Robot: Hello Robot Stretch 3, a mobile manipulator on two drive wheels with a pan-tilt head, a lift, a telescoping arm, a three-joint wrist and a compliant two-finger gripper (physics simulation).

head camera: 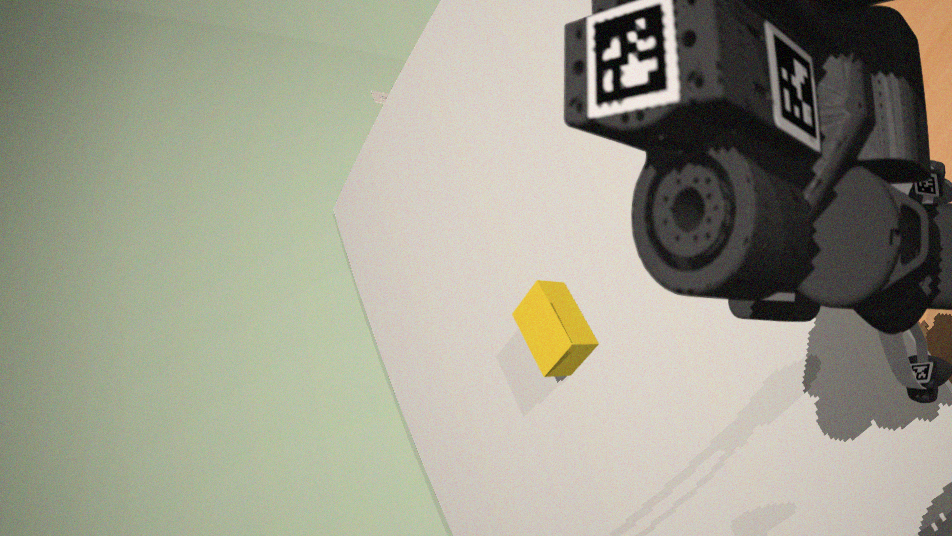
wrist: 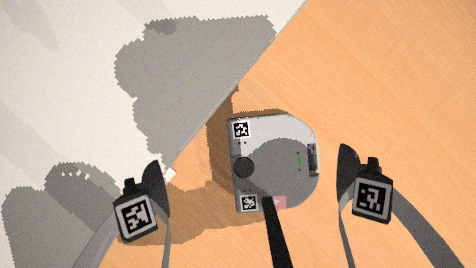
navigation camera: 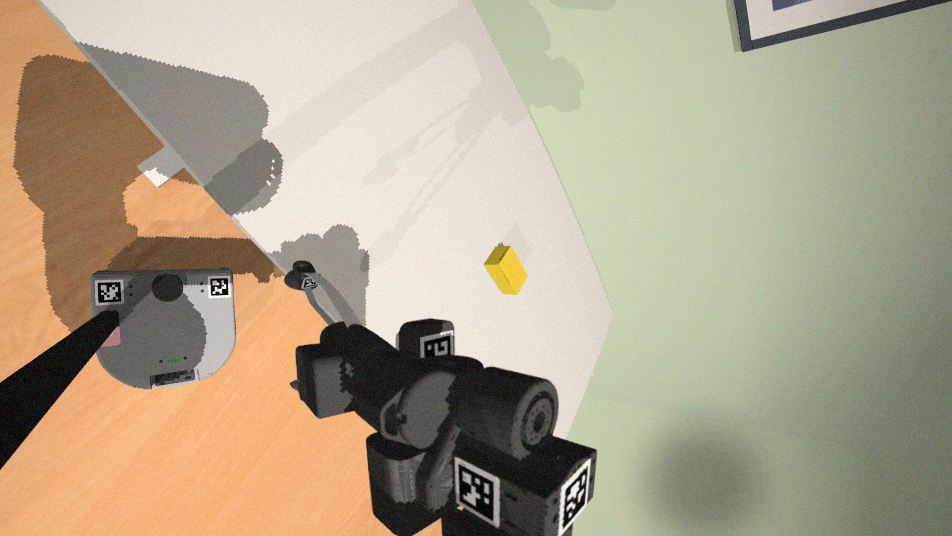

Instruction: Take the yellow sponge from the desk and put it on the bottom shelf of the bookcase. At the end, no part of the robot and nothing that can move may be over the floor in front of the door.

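Seen in the pictures: gripper, fingertip midpoint: [wrist: 250, 172] [navigation camera: 299, 329]; robot's base, link origin: [wrist: 244, 158] [navigation camera: 168, 285].
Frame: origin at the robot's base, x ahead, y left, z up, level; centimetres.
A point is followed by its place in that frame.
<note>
The yellow sponge [head camera: 549, 329] @[x 3.5, y -63.7, z 76.5 cm] [navigation camera: 507, 269] @[x 3.8, y -62.7, z 76.5 cm] is a small block on the pale desk [head camera: 479, 173] @[x -18.3, y -86.4, z 72.0 cm] [navigation camera: 419, 289] @[x 0.5, y -41.1, z 72.0 cm] [wrist: 75, 100] @[x 17.6, y -22.6, z 72.0 cm], towards the desk's far edge by the green wall. My gripper [wrist: 250, 172] @[x -2.2, y -14.5, z 81.6 cm] is open and empty, its two fingers wide apart in the wrist view, which shows my base beyond them. In the navigation view one fingertip shows by the desk's near edge, apart from the sponge; the wrist hides other parts of the gripper. The bookcase and the door do not show in the views of now.
My mobile base [navigation camera: 166, 332] @[x -11.3, y 1.0, z 16.0 cm] [wrist: 280, 160] @[x -12.5, y -1.1, z 16.0 cm] stands on the wooden floor [navigation camera: 266, 466] @[x -65.9, y -23.8, z 0.0 cm] [wrist: 400, 75] @[x -68.2, y -27.6, z 0.0 cm] beside the desk's straight edge. A green wall [head camera: 166, 266] @[x -1.4, y -131.1, z 113.4 cm] [navigation camera: 766, 233] @[x 12.9, y -118.0, z 129.3 cm] runs behind the desk, with a framed picture [navigation camera: 744, 33] @[x 52.0, y -79.1, z 127.3 cm] on it. Shadows of the robot lie on desk and floor.
</note>
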